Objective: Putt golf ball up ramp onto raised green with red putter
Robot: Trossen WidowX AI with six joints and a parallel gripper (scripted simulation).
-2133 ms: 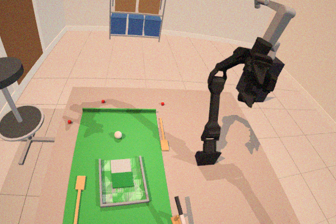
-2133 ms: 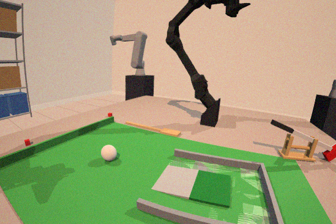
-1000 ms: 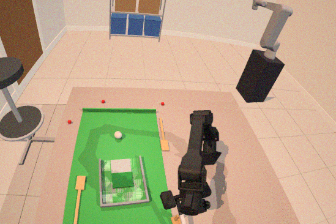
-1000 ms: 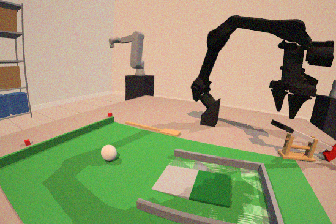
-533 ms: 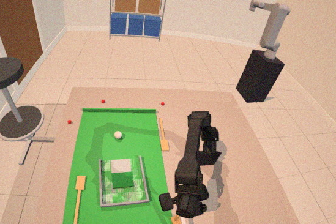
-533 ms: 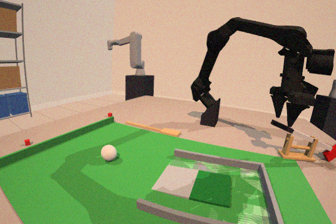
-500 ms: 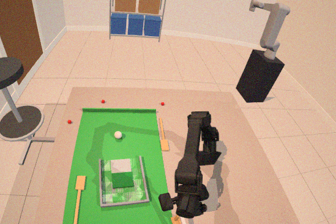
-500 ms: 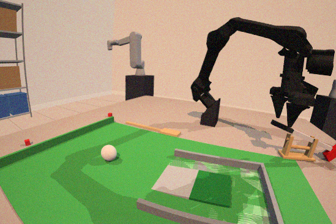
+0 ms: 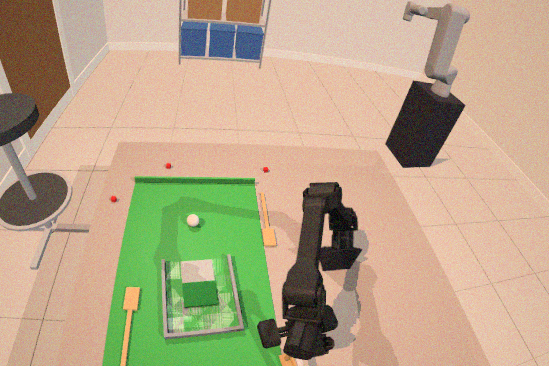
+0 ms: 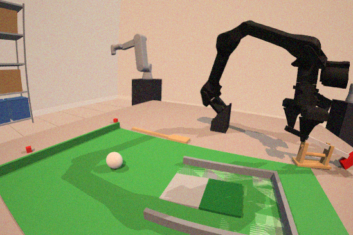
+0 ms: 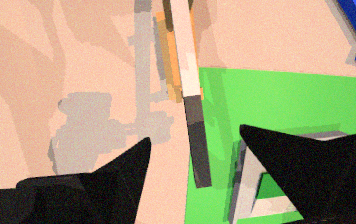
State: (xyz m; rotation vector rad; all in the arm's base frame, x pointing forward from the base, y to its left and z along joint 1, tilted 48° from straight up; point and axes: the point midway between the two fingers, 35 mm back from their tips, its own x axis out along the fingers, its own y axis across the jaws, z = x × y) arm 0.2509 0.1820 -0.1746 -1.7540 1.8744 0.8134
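Right now my gripper tip is 1 cm past the wooden stand, 8 cm to the right of it and 5 cm above it. The rest, counted from my gripper tip: white golf ball: 21 cm ahead, 47 cm to the right, 7 cm below; then green wall: 20 cm ahead, 68 cm to the right, 8 cm below.
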